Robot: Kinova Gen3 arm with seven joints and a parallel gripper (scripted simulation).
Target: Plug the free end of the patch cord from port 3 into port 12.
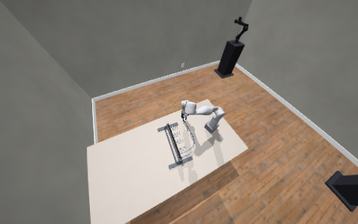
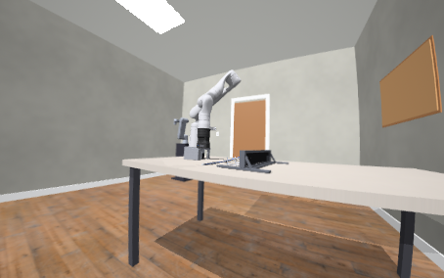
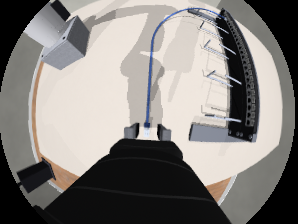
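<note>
My gripper is now 1 cm to the left of the plug and 5 cm above it.
</note>
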